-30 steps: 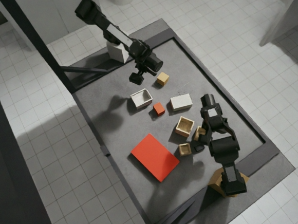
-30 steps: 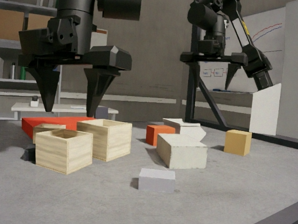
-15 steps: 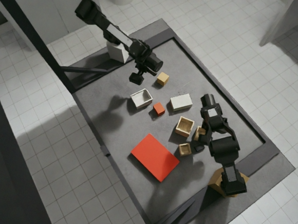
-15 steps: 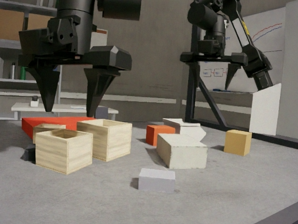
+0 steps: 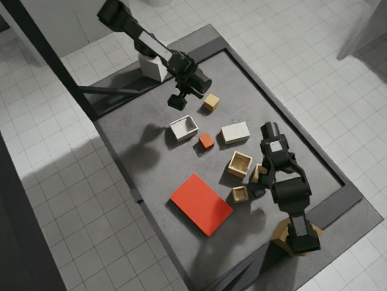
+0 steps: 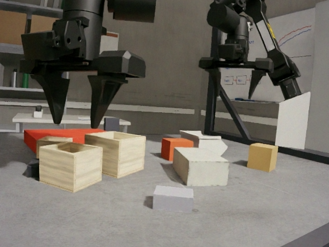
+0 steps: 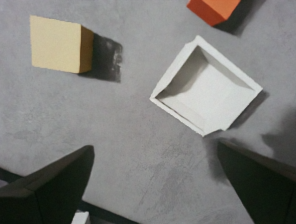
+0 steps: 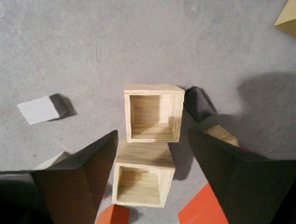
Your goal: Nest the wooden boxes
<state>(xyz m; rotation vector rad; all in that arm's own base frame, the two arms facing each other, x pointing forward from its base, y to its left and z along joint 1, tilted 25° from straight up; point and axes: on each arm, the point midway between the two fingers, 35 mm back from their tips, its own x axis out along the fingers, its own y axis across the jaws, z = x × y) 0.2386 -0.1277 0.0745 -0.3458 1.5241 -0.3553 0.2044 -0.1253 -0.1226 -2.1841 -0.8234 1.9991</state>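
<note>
Right now the medium wooden box is 10 cm below my right hand. Round my right hand: dark block (11 cm below, 5 cm to the right, 5 cm behind); then small wooden box (12 cm behind, 10 cm below, 1 cm to the right); then large wooden box (10 cm below, 8 cm to the left, 5 cm behind).
</note>
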